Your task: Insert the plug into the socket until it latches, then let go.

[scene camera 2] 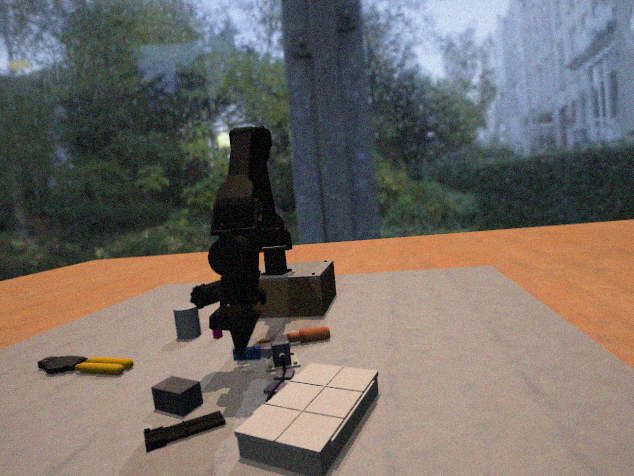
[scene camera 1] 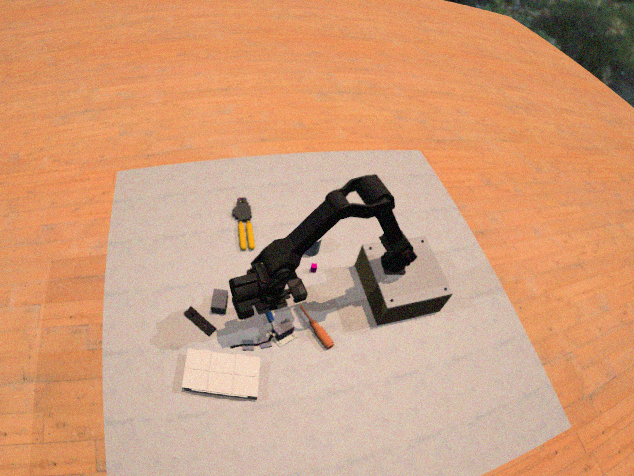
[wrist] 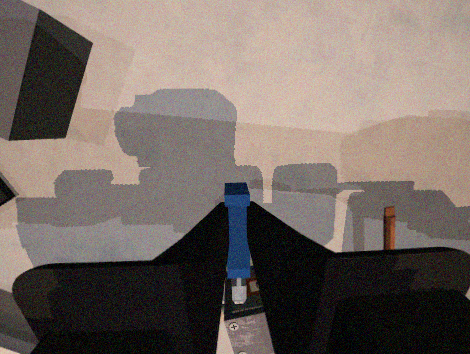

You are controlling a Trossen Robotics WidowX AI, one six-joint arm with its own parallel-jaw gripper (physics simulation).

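Seen in the pictures: gripper, fingertip midpoint: [scene camera 2: 240, 353] [scene camera 1: 266, 310] [wrist: 236, 209]; arm's base, link origin: [scene camera 2: 276, 272] [scene camera 1: 393, 265].
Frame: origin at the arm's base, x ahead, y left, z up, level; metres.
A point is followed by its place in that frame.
Note:
My gripper [scene camera 1: 266, 309] @[y 0.104, x 0.357, z -0.073 m] [scene camera 2: 241, 350] @[y 0.104, x 0.357, z -0.073 m] [wrist: 236, 209] @[y 0.104, x 0.357, z -0.073 m] is shut on the blue plug [scene camera 1: 269, 317] @[y 0.130, x 0.350, z -0.065 m] [scene camera 2: 247, 353] @[y 0.118, x 0.357, z -0.071 m] [wrist: 238, 237] @[y 0.114, x 0.352, z -0.064 m], low above the mat. The plug's clear tip points to the bottom of the wrist view and shows beyond the blue body. The socket [scene camera 1: 282, 325] @[y 0.157, x 0.317, z -0.060 m] [scene camera 2: 281, 353] @[y 0.175, x 0.339, z -0.075 m] [wrist: 252, 306] @[y 0.152, x 0.330, z -0.065 m] is a small dark and grey block on a light plate with screws, just beyond the plug's tip. In the wrist view the tip overlaps the socket's dark part, beside a small orange-brown rimmed opening. Its depth against the socket cannot be told. The fingers partly hide the socket.
An orange screwdriver [scene camera 1: 321, 334] @[y 0.175, x 0.212, z -0.078 m] [scene camera 2: 313, 335] @[y 0.184, x 0.217, z -0.088 m] [wrist: 389, 230] @[y 0.091, x 0.256, z -0.088 m] lies beside the socket. A white tiled block [scene camera 1: 221, 373] @[y 0.294, x 0.476, z -0.070 m] [scene camera 2: 307, 404] @[y 0.290, x 0.495, z -0.069 m], a dark box [scene camera 1: 219, 301] @[y 0.083, x 0.487, z -0.069 m] [scene camera 2: 177, 396] @[y 0.096, x 0.510, z -0.074 m] [wrist: 47, 80] @[y 0.073, x 0.468, z -0.082 m] and a black bar [scene camera 1: 199, 321] @[y 0.135, x 0.543, z -0.095 m] [scene camera 2: 184, 430] @[y 0.142, x 0.553, z -0.092 m] are near. Pliers [scene camera 1: 245, 234] @[y -0.172, x 0.423, z -0.086 m] [scene camera 2: 104, 365] @[y -0.153, x 0.432, z -0.085 m], a grey cylinder [scene camera 2: 187, 323] @[y -0.116, x 0.236, z -0.066 m] and a magenta cube [scene camera 1: 313, 267] @[y -0.048, x 0.216, z -0.081 m] lie farther off.

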